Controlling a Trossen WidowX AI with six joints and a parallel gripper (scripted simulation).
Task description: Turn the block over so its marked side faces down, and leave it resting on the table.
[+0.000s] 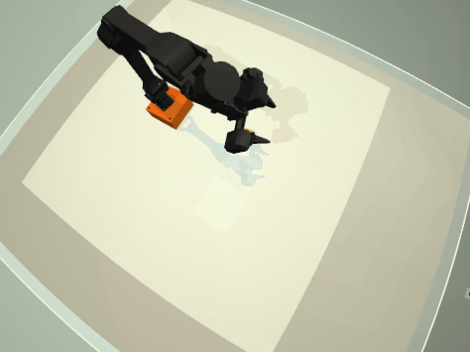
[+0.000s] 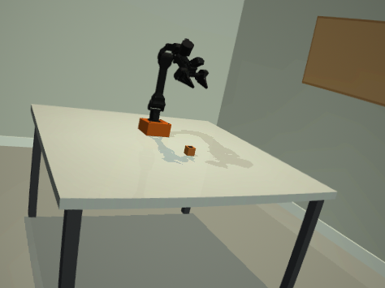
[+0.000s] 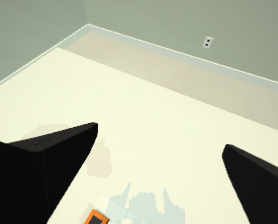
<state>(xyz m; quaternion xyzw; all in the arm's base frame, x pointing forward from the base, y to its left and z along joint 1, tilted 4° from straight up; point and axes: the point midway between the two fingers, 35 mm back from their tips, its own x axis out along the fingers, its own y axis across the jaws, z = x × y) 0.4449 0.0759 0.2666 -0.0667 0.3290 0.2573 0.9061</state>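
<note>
My gripper tip is now 10 cm past the block, 5 cm to the right of it and 32 cm above it.
</note>
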